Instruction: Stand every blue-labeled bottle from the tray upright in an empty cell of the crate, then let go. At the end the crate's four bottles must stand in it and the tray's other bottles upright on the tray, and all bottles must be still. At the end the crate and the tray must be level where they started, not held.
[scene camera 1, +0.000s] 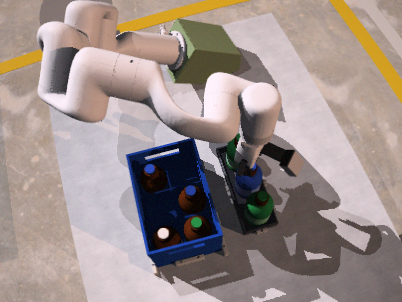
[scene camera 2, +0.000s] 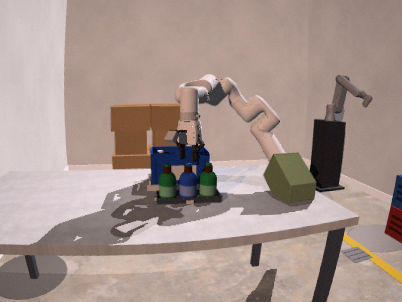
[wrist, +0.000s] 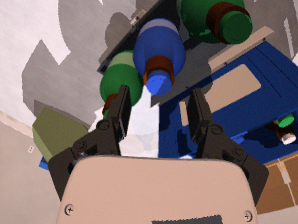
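Note:
Scene camera 1 gives you my gripper (scene camera 1: 250, 162) and a black tray (scene camera 1: 239, 202). In scene camera 2 there's a blue crate (scene camera 2: 171, 155), and my gripper (scene camera 2: 188, 160) is in there too. Then the wrist view's got a blue-labeled bottle (wrist: 159, 55), along with the gripper again (wrist: 159, 97).

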